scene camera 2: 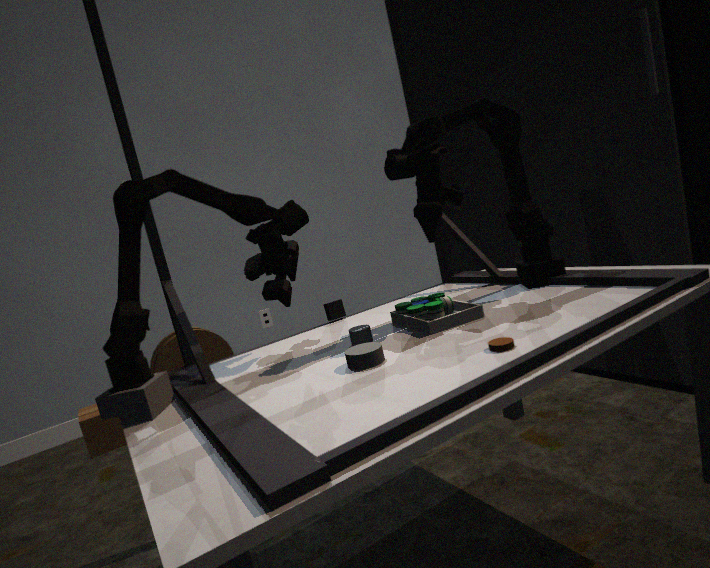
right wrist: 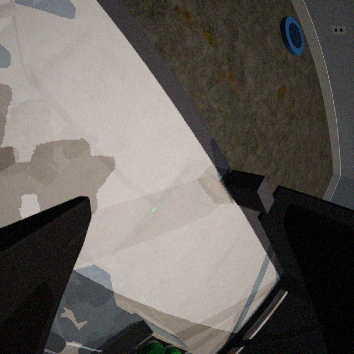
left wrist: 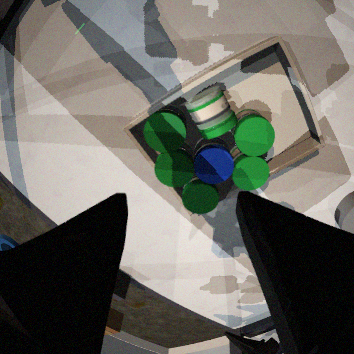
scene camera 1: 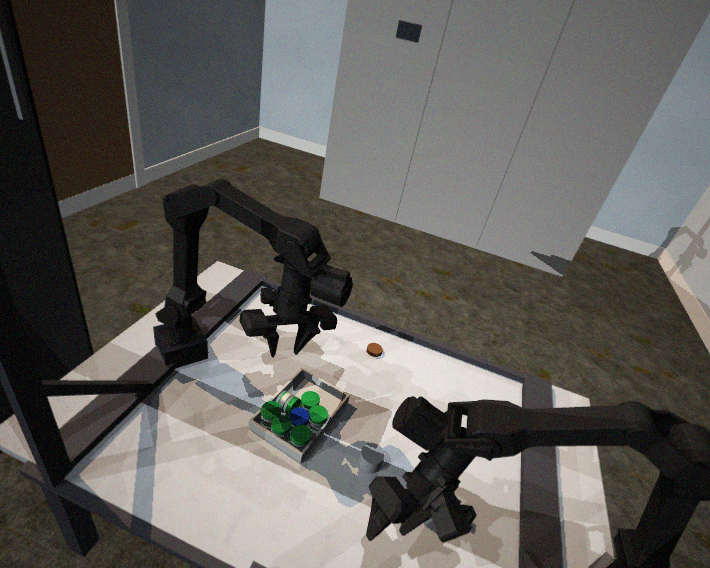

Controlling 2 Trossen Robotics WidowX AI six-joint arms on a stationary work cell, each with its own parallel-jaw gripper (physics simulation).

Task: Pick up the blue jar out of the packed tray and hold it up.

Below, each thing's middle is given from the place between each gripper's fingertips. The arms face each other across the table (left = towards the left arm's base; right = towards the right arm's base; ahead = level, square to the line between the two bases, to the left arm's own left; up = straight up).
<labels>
Right now my left hand is 16 cm above the blue jar (left wrist: 212,163), 6 cm to the left of it and 1 cm past it. From my left hand the other things lie so: wide grey cylinder (scene camera 2: 366,355): 29 cm to the right, 17 cm below, 16 cm ahead.
I see my right gripper 16 cm short of the blue jar, 27 cm to the right of it and 10 cm above it. Also, from my right hand: wide grey cylinder (33 cm ahead, 4 cm to the left, 11 cm below).
</labels>
